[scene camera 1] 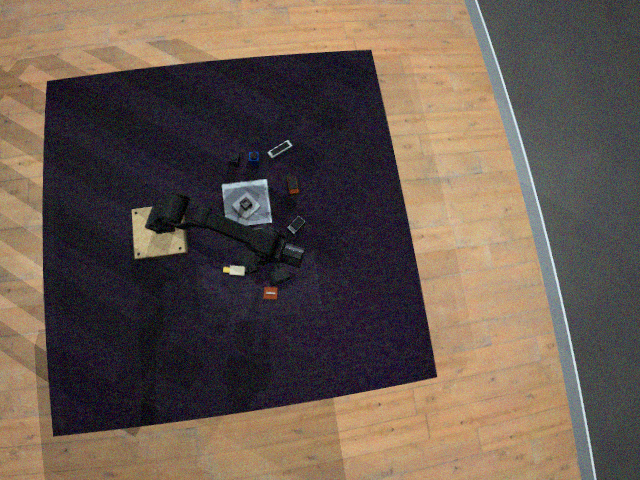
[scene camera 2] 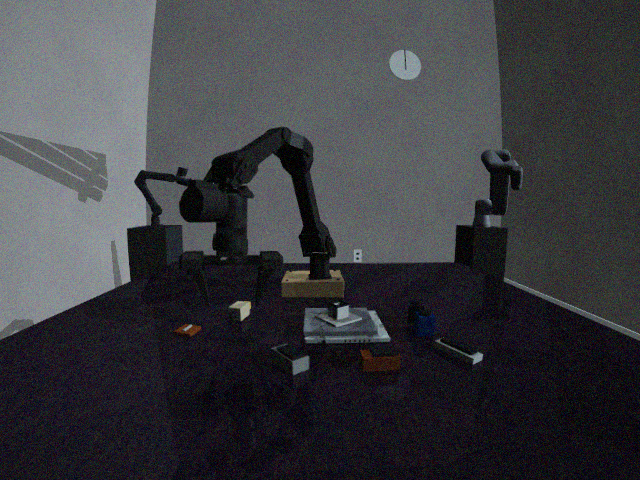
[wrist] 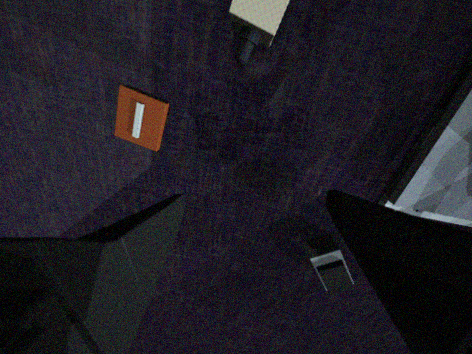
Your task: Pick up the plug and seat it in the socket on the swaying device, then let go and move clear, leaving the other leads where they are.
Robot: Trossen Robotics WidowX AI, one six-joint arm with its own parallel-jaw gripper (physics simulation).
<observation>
My gripper (scene camera 2: 232, 305) is open and holds nothing. Also in view: a plug (wrist: 253, 28). A grey block (scene camera 2: 292, 359) and an orange-and-black block (scene camera 2: 379, 358) rest on the table. Further things: a device (scene camera 2: 338, 319).
The grey block shows as well in the wrist view (wrist: 324, 254). My gripper shows as well in scene camera 1 (scene camera 1: 272, 258) and in the wrist view (wrist: 254, 198). The device is seen too in scene camera 1 (scene camera 1: 247, 205) and in the wrist view (wrist: 430, 184). The wrist view misses the orange-and-black block, which is hidden by my gripper.
</observation>
